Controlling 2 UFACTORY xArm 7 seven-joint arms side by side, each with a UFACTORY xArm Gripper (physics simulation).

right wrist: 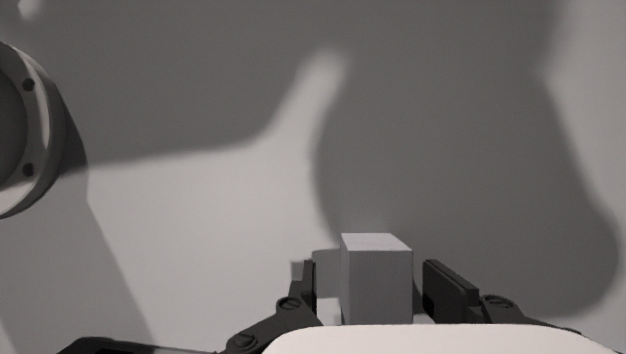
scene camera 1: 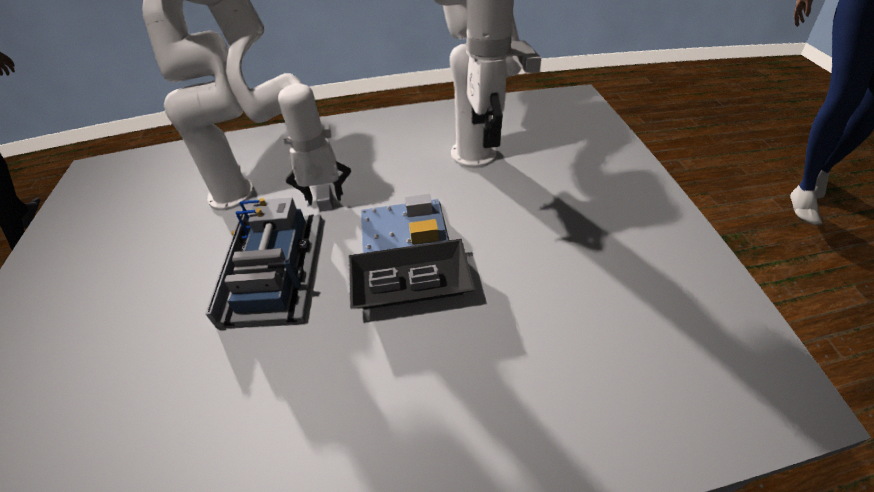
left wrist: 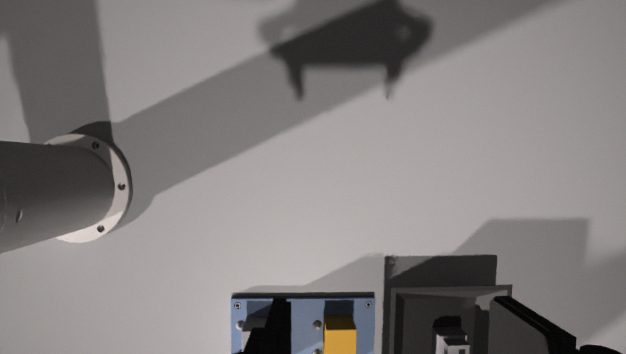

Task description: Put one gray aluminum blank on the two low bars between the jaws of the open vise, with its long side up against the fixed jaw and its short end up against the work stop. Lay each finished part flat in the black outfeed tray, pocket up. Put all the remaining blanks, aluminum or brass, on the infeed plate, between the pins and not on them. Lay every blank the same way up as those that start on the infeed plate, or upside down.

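Frame: origin at the left arm's base, x back, y right, z up, level; centimetres.
Seen in the pictures: left gripper, fingertip midpoint: (scene camera 1: 485, 134) (left wrist: 390, 332); right gripper, fingertip midpoint: (right wrist: 368, 283) (scene camera 1: 325, 199); left arm's base, link origin: (scene camera 1: 473, 154) (left wrist: 80, 187); right arm's base, link origin: (scene camera 1: 231, 194).
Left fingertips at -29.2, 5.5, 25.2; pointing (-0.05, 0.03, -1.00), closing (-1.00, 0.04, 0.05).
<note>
Pixels of each thing's top centre, then the offset from my left fingertips to it, as dx, dy, dz. "spot": a spot on its surface instead.
- gray aluminum blank, top centre: (right wrist: 381, 308) (scene camera 1: 323, 192) +18.8, +35.7, -21.6
- gray blank, top centre: (scene camera 1: 418, 199) +8.7, +13.3, -20.8
- brass blank, top centre: (scene camera 1: 423, 225) -0.3, +13.7, -20.8
- blue infeed plate, top centre: (scene camera 1: 402, 228) +4.0, +18.0, -24.4
- black outfeed tray, surface spot: (left wrist: 452, 288) spot: -12.9, +7.0, -21.0
- vise, top centre: (scene camera 1: 258, 238) -0.8, +48.3, -15.3
- low dark frame, surface spot: (scene camera 1: 308, 268) spot: -4.4, +39.7, -23.2
My right gripper (scene camera 1: 322, 194) (right wrist: 368, 283) is open around a gray aluminum blank (scene camera 1: 322, 197) (right wrist: 377, 285), with a gap on each side. The blank appears to rest on the table; its way up is hard to tell. My left gripper (scene camera 1: 492, 137) (left wrist: 390, 332) is open, high above the table. Another gray blank (scene camera 1: 418, 204) (left wrist: 254, 325) and a brass blank (scene camera 1: 423, 230) (left wrist: 340, 336) lie on the blue infeed plate (scene camera 1: 382, 224) (left wrist: 302, 310). Two finished parts (scene camera 1: 384, 279) (scene camera 1: 423, 276) lie pocket up in the black outfeed tray (scene camera 1: 455, 256) (left wrist: 452, 288). The vise (scene camera 1: 258, 301) shows no visible blank between its jaws.
The vise stands at the left in scene camera 1, inside a low dark frame (scene camera 1: 308, 268), with blue-and-yellow nozzles (scene camera 1: 247, 212) at its back. The tray stands in front of the plate. Several pins (scene camera 1: 392, 234) stick up from the plate. A person (scene camera 1: 834, 110) stands at the right.
</note>
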